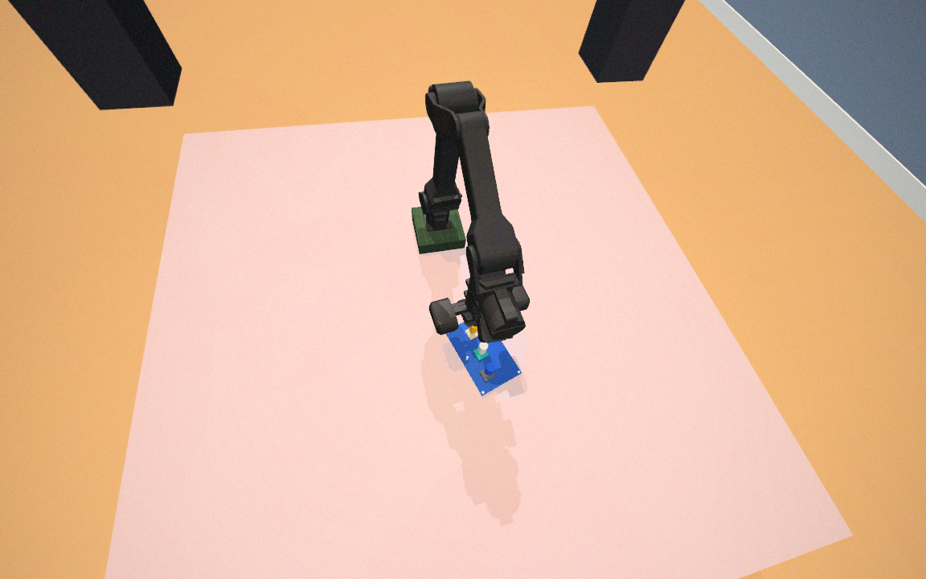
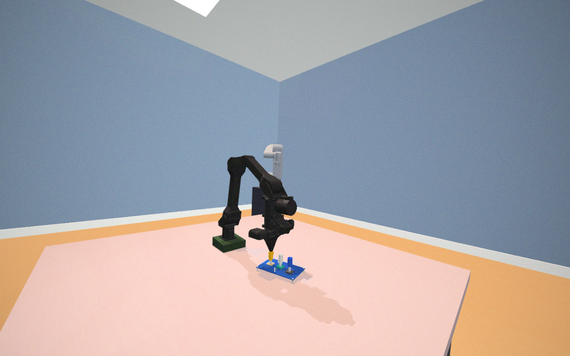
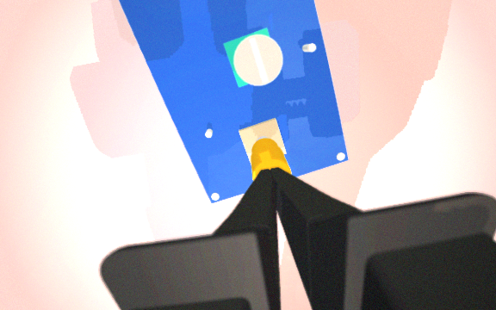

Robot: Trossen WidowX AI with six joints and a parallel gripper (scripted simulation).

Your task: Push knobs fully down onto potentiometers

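The white knob is 5 cm ahead of my gripper tip, 1 cm to the left of it and 1 cm below it. The rest, counted from my gripper tip: orange knob: 1 cm below.
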